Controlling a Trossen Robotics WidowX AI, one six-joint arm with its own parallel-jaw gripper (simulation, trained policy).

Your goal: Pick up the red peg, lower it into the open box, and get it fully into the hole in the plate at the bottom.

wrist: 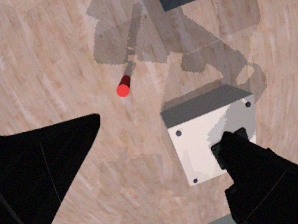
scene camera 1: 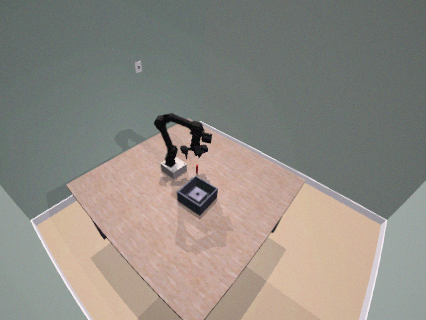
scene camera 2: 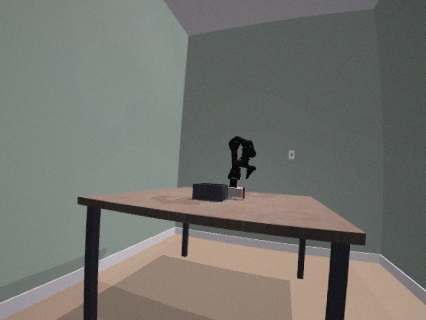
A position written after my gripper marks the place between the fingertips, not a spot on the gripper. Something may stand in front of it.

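Visible: a dark box (scene camera 1: pixel 182 194), together with my gripper (wrist: pixel 163 129).
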